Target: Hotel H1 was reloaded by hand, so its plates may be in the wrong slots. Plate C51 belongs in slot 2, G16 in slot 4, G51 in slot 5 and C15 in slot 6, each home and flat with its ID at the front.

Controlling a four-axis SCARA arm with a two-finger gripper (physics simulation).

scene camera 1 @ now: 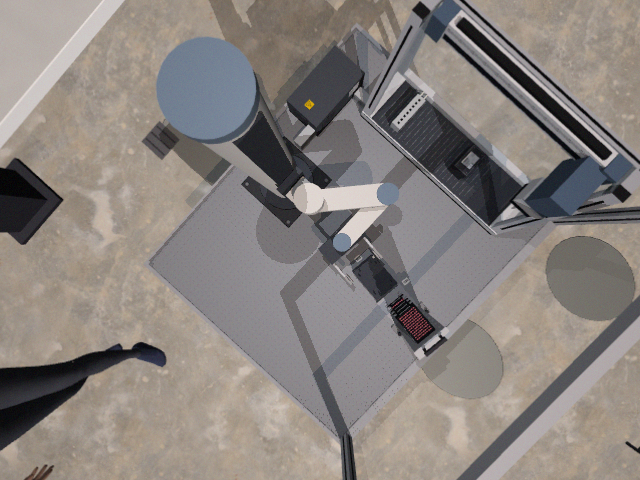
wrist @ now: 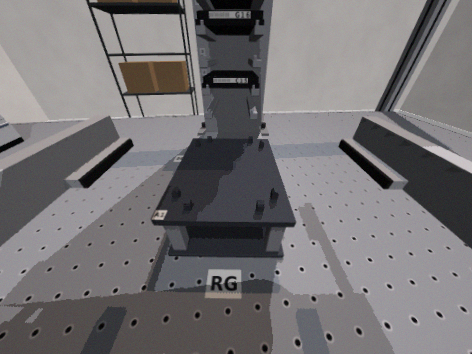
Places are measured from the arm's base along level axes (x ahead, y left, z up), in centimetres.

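Where they show: gripper, fingertip midpoint: (scene camera 1: 366,270) (wrist: 236,130).
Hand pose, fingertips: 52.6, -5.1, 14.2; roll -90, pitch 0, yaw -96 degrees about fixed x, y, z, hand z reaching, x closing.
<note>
After its pixels a point has its place, as x, y, z.
The hotel (scene camera 1: 432,344) @(84.2, -8.3, 32.2) (wrist: 232,107) @(82.4, -7.6, 8.1) stands beyond the dark regrip stand. In the wrist view, plate G16 (wrist: 230,16) @(69.8, -6.3, 22.0) sits high in it and plate C15 (wrist: 231,80) @(69.8, -6.3, 15.1) lower, both looking level with IDs facing the camera; one pair of supports between them is bare. The slot numbers cannot be read. A plate with red wells (scene camera 1: 414,321) @(75.1, -6.7, 29.6) shows at the hotel's top in the scene view; its ID is unreadable. C51 and G51 cannot be identified. My gripper (scene camera 1: 367,271) @(52.6, -5.1, 14.2) (wrist: 236,130) @(52.6, -5.1, 14.2) is open and empty, its fingers wide apart on either side of the regrip stand, short of the hotel.
The regrip stand (scene camera 1: 374,277) @(58.5, -4.9, 7.3) (wrist: 225,187) @(55.0, -4.3, 7.3) has a flat top with small pegs, an A1 tag and an RG label in front. A dark box with a yellow sign (scene camera 1: 325,87) @(-11.8, 39.7, 12.7) and a large framed machine (scene camera 1: 496,227) @(81.6, 46.1, 9.2) stand at the deck's far side.
</note>
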